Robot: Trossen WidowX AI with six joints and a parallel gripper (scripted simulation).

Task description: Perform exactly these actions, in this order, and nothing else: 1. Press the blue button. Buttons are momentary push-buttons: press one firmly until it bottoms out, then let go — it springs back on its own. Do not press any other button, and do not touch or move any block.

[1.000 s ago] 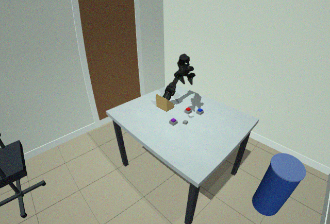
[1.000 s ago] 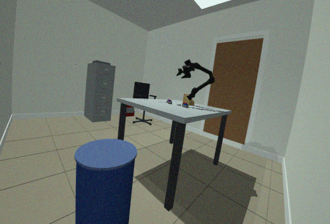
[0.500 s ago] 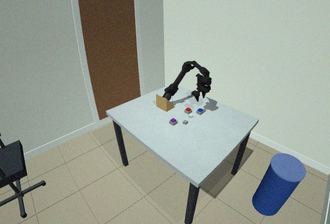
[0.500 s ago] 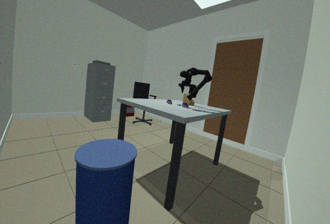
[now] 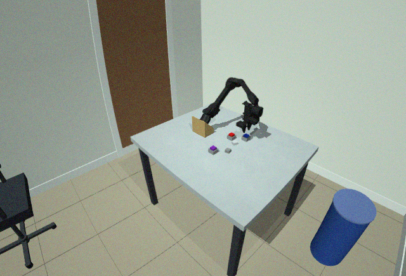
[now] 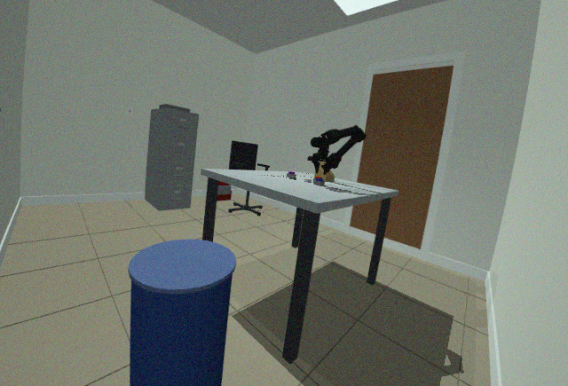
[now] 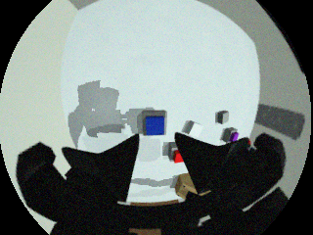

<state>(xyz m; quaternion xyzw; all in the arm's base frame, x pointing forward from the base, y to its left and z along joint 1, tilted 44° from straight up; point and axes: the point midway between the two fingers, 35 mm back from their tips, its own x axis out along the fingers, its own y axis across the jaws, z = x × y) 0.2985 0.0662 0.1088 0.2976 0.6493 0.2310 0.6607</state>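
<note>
The blue button lies 3 cm below my gripper tip. The rest, counted from my gripper tip: grey block 1 cm behind, 21 cm to the right, 6 cm below; then white block 3 cm behind, 10 cm to the right, 6 cm below; then red button 9 cm behind, 6 cm to the right, 3 cm below.
</note>
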